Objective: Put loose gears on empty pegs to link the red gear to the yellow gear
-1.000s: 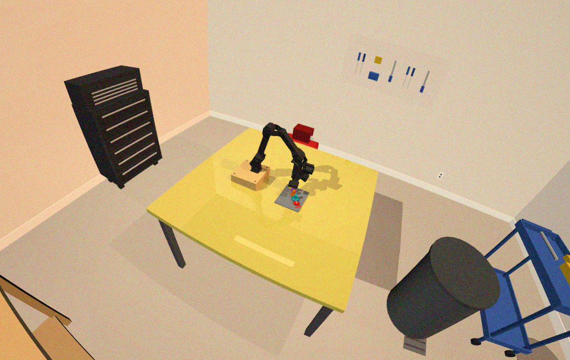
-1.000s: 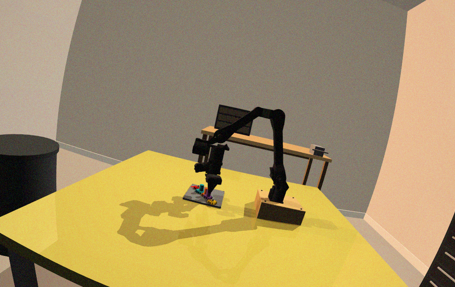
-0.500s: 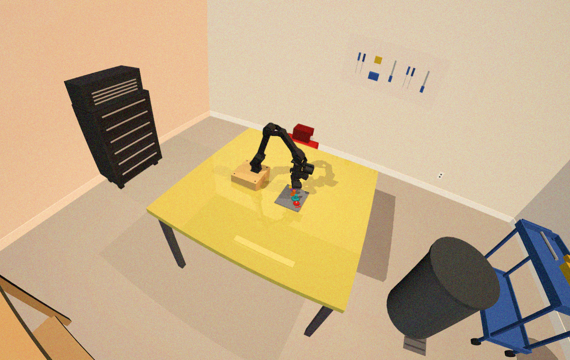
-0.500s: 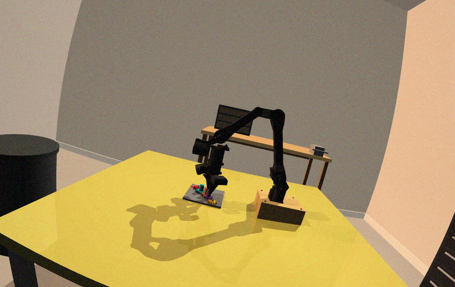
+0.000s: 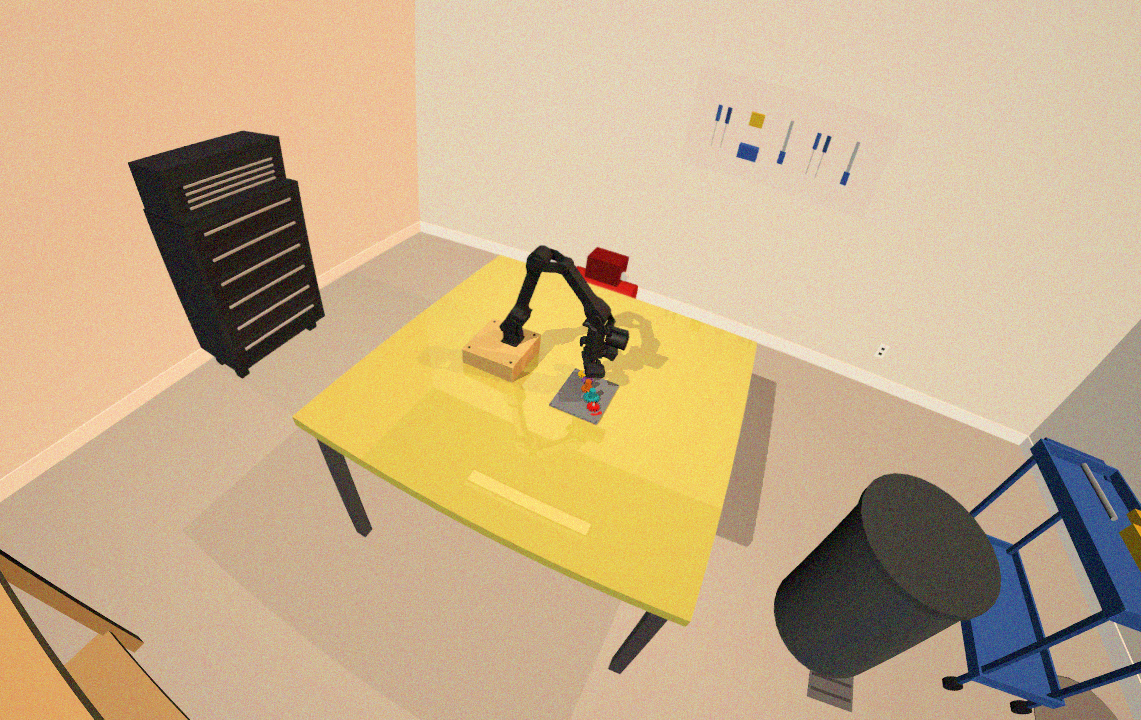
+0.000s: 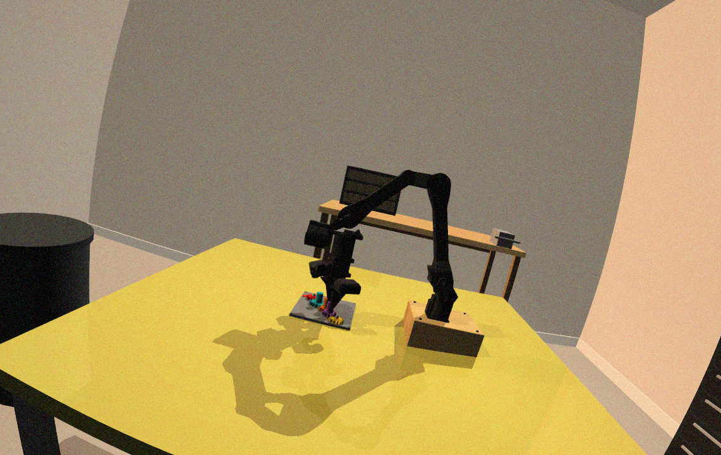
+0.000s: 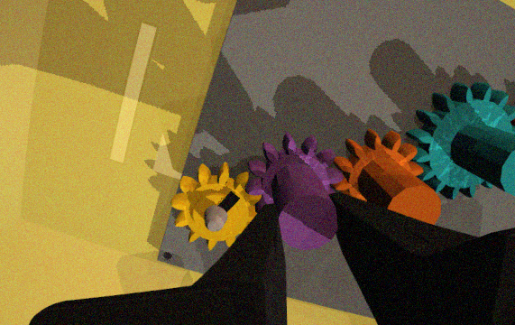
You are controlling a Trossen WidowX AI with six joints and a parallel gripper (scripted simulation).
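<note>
The purple gear is 1 cm below my gripper tip. The rest, counted from my gripper tip: grey board 6 cm to the right, 3 cm below, 2 cm ahead; orange gear 3 cm to the right, 2 cm below, 1 cm ahead; yellow gear 3 cm to the left, 2 cm below, 2 cm behind.
</note>
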